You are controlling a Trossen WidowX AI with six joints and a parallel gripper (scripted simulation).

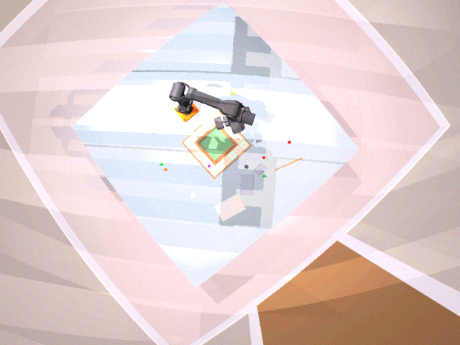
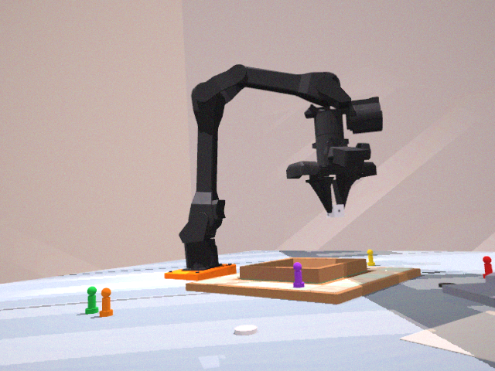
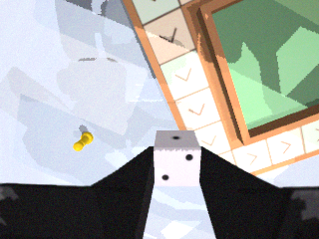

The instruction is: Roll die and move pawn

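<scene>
Right now my gripper tip is 26 cm to the left of the purple pawn, 9 cm above it and 4 cm short of it. From my gripper tip the other things lie so: walled tray (14 cm to the right, 11 cm below, 1 cm behind); yellow pawn (12 cm to the left, 10 cm below, 2 cm ahead); white die (right at my gripper tip).
</scene>
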